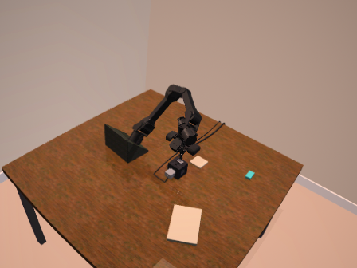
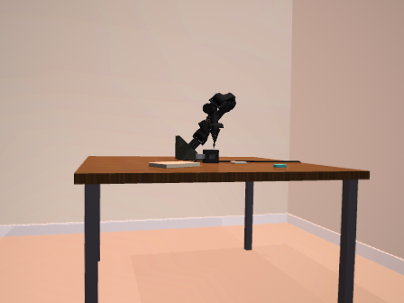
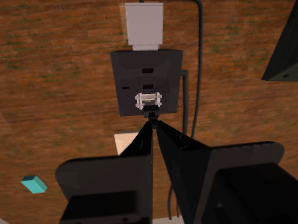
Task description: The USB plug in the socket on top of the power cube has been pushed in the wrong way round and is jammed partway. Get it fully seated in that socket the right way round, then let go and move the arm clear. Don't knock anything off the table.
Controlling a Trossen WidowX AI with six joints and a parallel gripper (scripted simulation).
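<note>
The USB plug lies 2 cm below my gripper tip. The rest, counted from my gripper tip: teal block (35 cm ahead, 20 cm to the left, 11 cm below); tan book (31 cm to the right, 21 cm ahead, 11 cm below); small tan card (13 cm to the left, 12 cm below, 5 cm ahead).
</note>
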